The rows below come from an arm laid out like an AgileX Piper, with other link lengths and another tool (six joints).
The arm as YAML. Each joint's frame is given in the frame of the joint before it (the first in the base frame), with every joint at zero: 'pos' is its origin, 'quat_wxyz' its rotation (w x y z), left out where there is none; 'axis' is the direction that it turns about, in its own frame. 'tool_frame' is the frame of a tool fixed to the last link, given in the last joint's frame.
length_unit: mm
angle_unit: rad
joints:
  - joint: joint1
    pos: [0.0, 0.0, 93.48]
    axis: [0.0, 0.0, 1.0]
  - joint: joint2
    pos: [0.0, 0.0, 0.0]
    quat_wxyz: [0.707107, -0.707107, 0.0, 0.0]
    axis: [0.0, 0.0, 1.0]
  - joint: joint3
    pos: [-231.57, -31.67, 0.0]
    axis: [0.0, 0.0, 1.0]
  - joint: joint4
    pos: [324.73, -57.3, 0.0]
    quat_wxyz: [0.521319, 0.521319, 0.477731, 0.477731]
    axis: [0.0, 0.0, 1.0]
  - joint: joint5
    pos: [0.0, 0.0, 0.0]
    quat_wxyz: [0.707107, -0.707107, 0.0, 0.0]
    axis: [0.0, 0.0, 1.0]
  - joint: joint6
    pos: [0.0, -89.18, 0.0]
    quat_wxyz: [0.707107, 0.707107, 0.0, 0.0]
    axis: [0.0, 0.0, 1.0]
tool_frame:
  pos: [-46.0, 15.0, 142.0]
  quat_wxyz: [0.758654, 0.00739, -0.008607, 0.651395]
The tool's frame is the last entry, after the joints.
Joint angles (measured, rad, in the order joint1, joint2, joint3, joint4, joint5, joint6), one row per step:
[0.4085 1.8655 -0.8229 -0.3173 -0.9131 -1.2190]
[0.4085 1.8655 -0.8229 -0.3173 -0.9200 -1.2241]
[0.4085 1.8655 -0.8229 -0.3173 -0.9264 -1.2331]
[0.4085 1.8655 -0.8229 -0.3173 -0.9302 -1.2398]
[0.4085 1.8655 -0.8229 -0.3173 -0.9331 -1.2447]
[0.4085 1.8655 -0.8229 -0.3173 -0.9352 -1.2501]
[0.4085 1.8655 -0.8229 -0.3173 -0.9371 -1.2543]
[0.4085 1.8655 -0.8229 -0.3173 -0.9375 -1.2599]
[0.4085 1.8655 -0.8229 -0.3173 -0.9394 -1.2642]
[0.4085 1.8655 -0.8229 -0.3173 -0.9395 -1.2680]
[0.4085 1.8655 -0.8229 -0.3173 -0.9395 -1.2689]
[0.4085 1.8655 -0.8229 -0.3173 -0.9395 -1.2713]
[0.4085 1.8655 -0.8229 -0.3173 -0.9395 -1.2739]
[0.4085 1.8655 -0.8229 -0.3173 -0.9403 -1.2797]
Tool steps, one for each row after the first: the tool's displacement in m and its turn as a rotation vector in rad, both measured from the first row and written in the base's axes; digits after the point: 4 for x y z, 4 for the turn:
[-0.0001 0.0002 0.0013 0.0002 -0.0084 0.0016]
[-0.0002 0.0004 0.0023 -0.0030 -0.0189 0.0032]
[-0.0002 0.0005 0.0029 -0.0060 -0.0259 0.0043]
[-0.0003 0.0006 0.0033 -0.0080 -0.0312 0.0050]
[-0.0003 0.0006 0.0035 -0.0110 -0.0361 0.0057]
[-0.0003 0.0007 0.0038 -0.0132 -0.0401 0.0062]
[-0.0003 0.0007 0.0036 -0.0173 -0.0439 0.0066]
[-0.0003 0.0007 0.0038 -0.0196 -0.0480 0.0071]
[-0.0003 0.0007 0.0037 -0.0225 -0.0504 0.0073]
[-0.0003 0.0007 0.0036 -0.0232 -0.0509 0.0074]
[-0.0003 0.0006 0.0035 -0.0251 -0.0524 0.0075]
[-0.0003 0.0006 0.0034 -0.0271 -0.0540 0.0076]
[-0.0003 0.0006 0.0033 -0.0312 -0.0582 0.0080]

